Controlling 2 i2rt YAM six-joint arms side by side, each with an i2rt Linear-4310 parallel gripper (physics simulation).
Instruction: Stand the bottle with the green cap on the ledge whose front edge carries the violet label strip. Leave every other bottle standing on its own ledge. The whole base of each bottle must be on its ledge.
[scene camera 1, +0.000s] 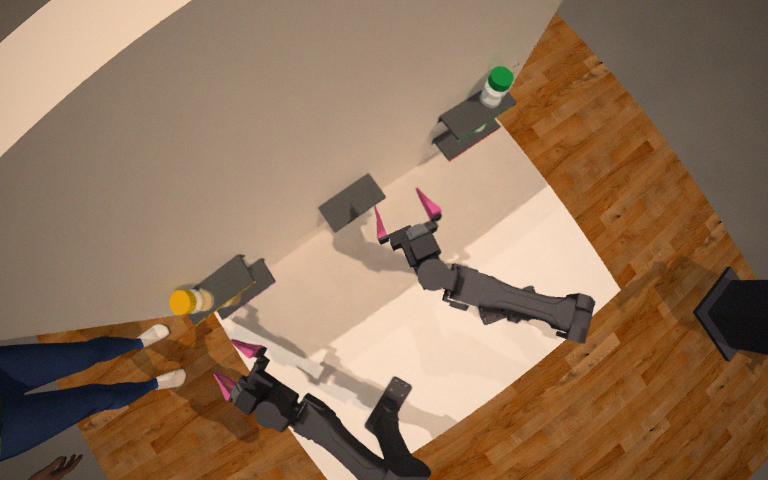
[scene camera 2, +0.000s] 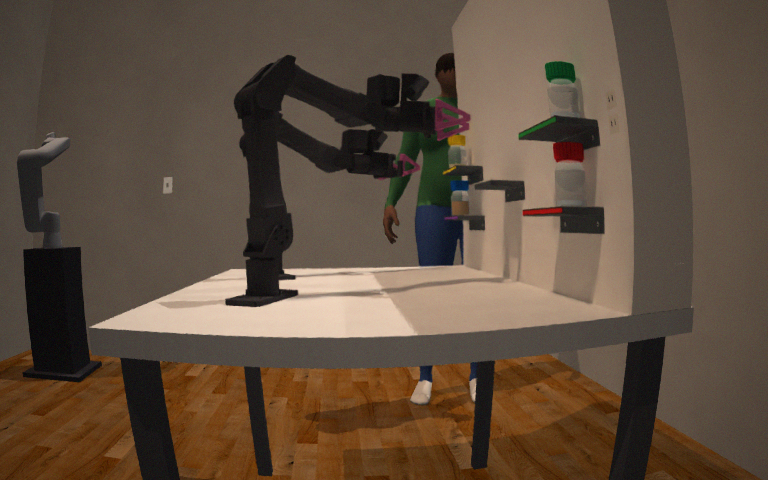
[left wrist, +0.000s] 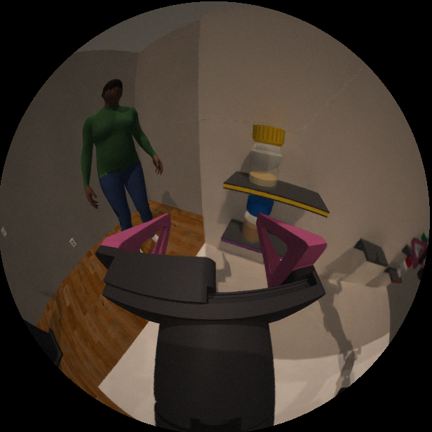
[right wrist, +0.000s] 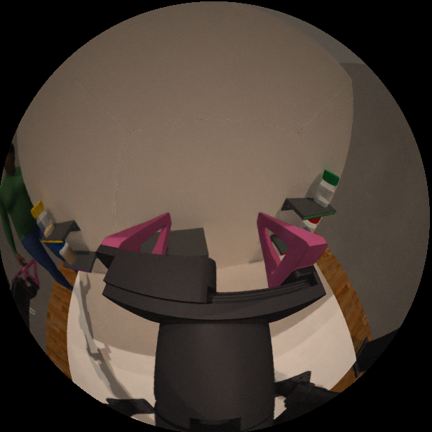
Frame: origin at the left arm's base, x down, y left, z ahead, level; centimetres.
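Seen in the pictures: left gripper, fingertip midpoint: (scene camera 1: 222, 356) (scene camera 2: 411, 169); right gripper, fingertip midpoint: (scene camera 1: 395, 197) (scene camera 2: 469, 122); left arm's base at its link origin: (scene camera 1: 387, 406); right arm's base at its link origin: (scene camera 2: 263, 299).
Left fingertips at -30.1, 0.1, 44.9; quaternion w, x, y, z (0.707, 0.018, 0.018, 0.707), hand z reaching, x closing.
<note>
Offsets run from my left fingertips to a thing's middle, as dx, dy, dz. "*": to the spot under its first point.
The green-capped bottle @[-4.8, -88.5, -25.9] (scene camera 1: 500, 79) (scene camera 2: 562, 93) (right wrist: 326, 191) stands upright on the upper ledge with the green strip @[+1.0, -84.7, -24.7] (scene camera 1: 470, 118) (right wrist: 302, 206). The violet-strip ledge (scene camera 1: 267, 277) (scene camera 2: 476, 222) (left wrist: 232, 232) (right wrist: 86, 261) is below the yellow-strip ledge; a blue-capped bottle @[+9.2, -9.6, +11.0] (scene camera 2: 459, 199) (left wrist: 260, 205) (right wrist: 68, 253) stands on it. My left gripper (scene camera 1: 223, 356) (scene camera 2: 407, 165) (left wrist: 213, 217) is open and empty, in front of these two ledges and apart from them. My right gripper (scene camera 1: 396, 198) (scene camera 2: 459, 118) (right wrist: 213, 217) is open and empty, near the plain middle ledge and apart from the green-capped bottle.
A yellow-capped bottle @[-4.8, -9.2, +11.0] (scene camera 1: 182, 302) (scene camera 2: 456, 151) (left wrist: 268, 155) stands on the yellow-strip ledge @[+1.0, -12.5, +9.9] (scene camera 1: 223, 280) (left wrist: 300, 194). A red-capped bottle @[+9.2, -88.2, -25.7] (scene camera 2: 568, 178) stands on the red-strip ledge @[* +16.0, -87.7, -21.8] (scene camera 2: 583, 217), below the green-strip one. The middle ledge @[+8.0, -48.6, -7.4] (scene camera 1: 351, 198) (scene camera 2: 501, 185) (right wrist: 190, 240) bears no bottle.
</note>
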